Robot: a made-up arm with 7 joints.
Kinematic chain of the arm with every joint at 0, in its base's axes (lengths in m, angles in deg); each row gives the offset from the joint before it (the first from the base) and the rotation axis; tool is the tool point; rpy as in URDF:
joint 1: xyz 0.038 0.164 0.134 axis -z
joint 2: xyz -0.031 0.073 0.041 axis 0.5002 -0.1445 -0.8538
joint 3: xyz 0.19 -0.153 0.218 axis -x
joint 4: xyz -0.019 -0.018 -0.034 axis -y
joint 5: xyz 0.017 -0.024 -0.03 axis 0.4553 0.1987 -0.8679
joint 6: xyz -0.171 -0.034 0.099 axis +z
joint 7: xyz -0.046 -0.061 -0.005 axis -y
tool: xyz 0.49 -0.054 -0.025 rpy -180 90 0
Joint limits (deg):
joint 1: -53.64..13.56
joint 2: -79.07..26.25
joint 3: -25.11..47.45
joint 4: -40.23..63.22
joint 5: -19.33..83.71
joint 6: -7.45..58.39
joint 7: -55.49..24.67
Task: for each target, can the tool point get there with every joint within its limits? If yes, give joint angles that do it. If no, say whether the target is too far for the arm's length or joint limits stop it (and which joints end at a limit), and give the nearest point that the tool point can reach.
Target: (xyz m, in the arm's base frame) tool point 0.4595 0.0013 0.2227
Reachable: yes | joints -29.52 -5.20 33.47 11.01 60.64 7.22 -32.18
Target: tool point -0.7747 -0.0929 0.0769
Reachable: no: joint limits stop it (at a limit: joint 1, joint 2, joint 3, joint 4, joint 6, joint 7) | nearest point -0.3473 -0.0885 0.1830 | short by 0.440 m
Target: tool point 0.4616 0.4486 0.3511
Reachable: yes | joints -22.91 -64.03 33.32 -23.81 28.40 4.81 -20.94
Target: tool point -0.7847 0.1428 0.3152
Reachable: no: joint limits stop it (at a limit: joint 1, joint 2, joint 3, joint 6, joint 7) | nearest point -0.4485 0.3103 0.3346 | short by 0.376 m
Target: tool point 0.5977 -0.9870 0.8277
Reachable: no: too far | nearest point 0.2908 -0.3559 0.5285 | short by 0.763 m
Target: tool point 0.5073 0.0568 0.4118
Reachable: yes | joints -4.63 -7.83 29.06 9.34 22.75 20.11 -9.35
